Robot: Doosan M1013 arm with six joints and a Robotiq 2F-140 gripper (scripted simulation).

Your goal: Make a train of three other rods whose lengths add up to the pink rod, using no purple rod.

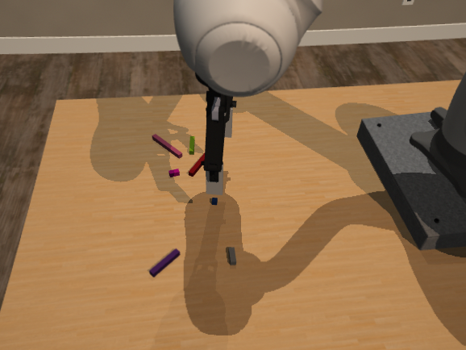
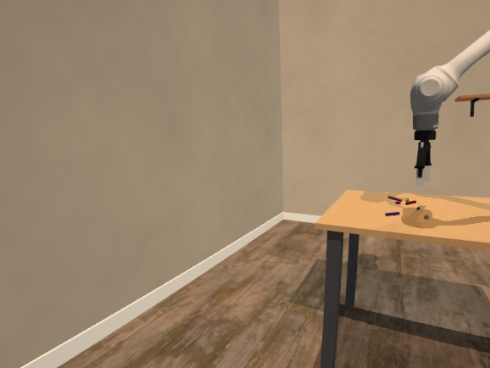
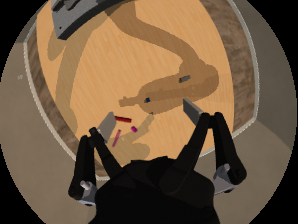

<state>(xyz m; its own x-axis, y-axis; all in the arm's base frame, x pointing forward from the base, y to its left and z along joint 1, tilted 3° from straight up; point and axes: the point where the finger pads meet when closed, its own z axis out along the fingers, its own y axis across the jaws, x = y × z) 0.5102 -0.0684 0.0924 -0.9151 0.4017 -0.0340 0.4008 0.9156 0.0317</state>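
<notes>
The grey rod lies 10 mm ahead of my hand, 130 mm to the left of it and 120 mm below it. The rest, counted from my hand: magenta rod: 70 mm ahead, 100 mm to the right, 120 mm below; then blue rod: 10 mm ahead, 120 mm below; then red rod: 10 mm ahead, 110 mm to the right, 120 mm below.
</notes>
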